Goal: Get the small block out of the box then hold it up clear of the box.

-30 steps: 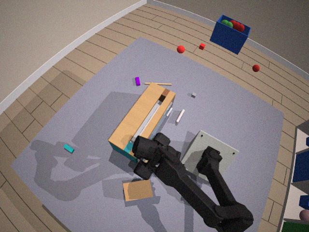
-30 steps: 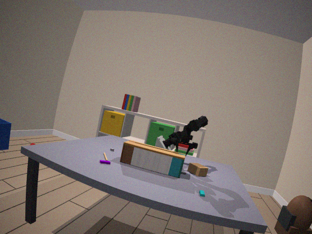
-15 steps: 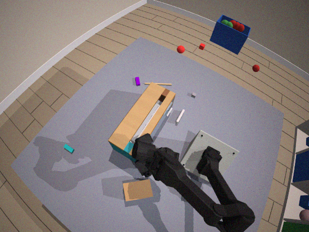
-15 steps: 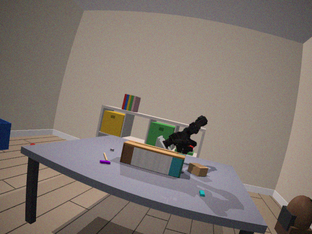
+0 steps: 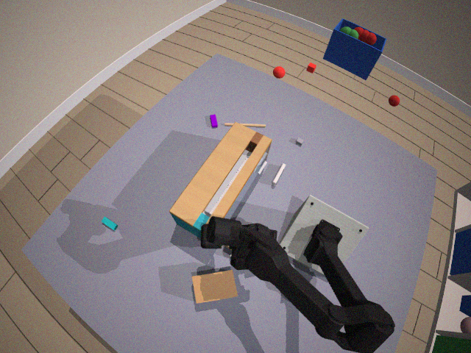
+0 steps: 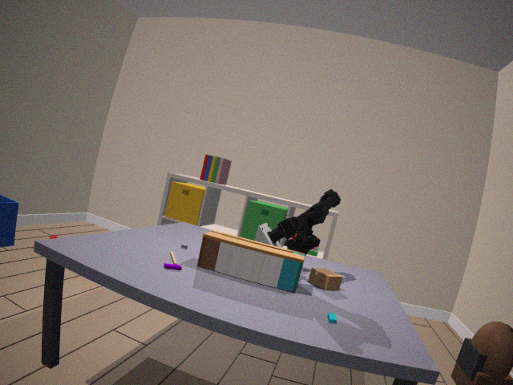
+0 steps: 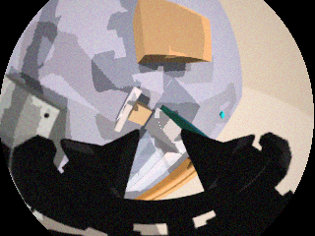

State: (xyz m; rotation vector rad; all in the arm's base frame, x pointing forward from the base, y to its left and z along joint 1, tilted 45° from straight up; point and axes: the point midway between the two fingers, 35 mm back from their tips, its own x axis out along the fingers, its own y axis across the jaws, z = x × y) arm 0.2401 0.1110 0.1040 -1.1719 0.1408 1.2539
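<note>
Now: gripper tip 60 mm above the small tan block, 20 mm past it and 10 mm to the left of it. Round my gripper tip: long box 170 mm to the right, 70 mm ahead, 20 mm below; tan box 140 mm to the left, 50 mm below, 50 mm behind; cyan block 370 mm ahead, 170 mm to the left, 70 mm below.
</note>
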